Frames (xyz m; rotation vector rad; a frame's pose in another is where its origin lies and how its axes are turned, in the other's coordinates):
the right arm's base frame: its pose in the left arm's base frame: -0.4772 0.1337 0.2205 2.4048 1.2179 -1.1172
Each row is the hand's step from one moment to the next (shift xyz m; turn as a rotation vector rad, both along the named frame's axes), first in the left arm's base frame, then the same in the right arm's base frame.
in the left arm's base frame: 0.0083 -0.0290 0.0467 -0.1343 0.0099 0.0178
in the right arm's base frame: -0.0476 0.0184 -0.0220 -0.0561 -0.1113 0.0541
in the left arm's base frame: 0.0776 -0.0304 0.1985 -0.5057 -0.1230 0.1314
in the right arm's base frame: -0.1317 0.0521 -0.1621 -0.3525 -0.3263 0.2396
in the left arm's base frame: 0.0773 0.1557 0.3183 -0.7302 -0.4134 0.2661
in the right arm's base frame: -0.1070 -0.0815 -0.3368 -0.7038 -0.3326 0.4111
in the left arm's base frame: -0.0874 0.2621 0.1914 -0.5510 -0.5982 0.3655
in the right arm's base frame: -0.0132 -0.2576 -0.2155 -0.8191 -0.0922 0.3400
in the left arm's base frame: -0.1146 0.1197 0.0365 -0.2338 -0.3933 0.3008
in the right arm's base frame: 0.0030 -0.1680 -0.0239 -0.5348 0.0295 0.1139
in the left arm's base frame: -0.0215 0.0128 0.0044 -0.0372 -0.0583 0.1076
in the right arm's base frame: -0.0034 -0.0251 0.0020 -0.1253 -0.0059 -0.0250
